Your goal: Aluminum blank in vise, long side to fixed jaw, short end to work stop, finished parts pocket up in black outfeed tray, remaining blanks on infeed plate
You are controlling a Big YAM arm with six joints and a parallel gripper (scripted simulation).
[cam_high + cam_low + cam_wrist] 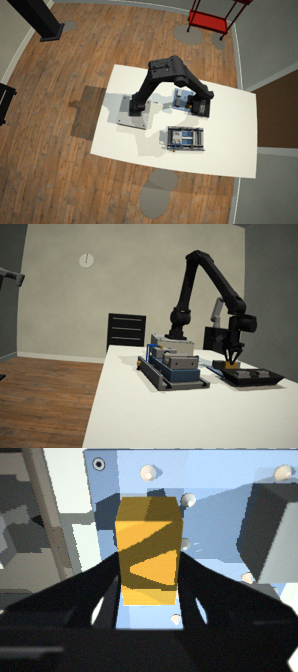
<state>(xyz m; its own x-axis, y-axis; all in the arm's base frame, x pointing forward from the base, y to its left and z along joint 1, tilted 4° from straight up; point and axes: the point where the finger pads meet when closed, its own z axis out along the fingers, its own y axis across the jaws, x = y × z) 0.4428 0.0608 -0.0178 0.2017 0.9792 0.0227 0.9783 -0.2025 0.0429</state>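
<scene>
The yellow brass blank is 2 cm below my hand. From my hand the other things lie so: infeed plate (4 cm behind, 5 cm to the left, 6 cm below); dark rod (4 cm ahead, 24 cm to the right, 3 cm above); gray blank (9 cm behind, 2 cm to the left, 3 cm below).
</scene>
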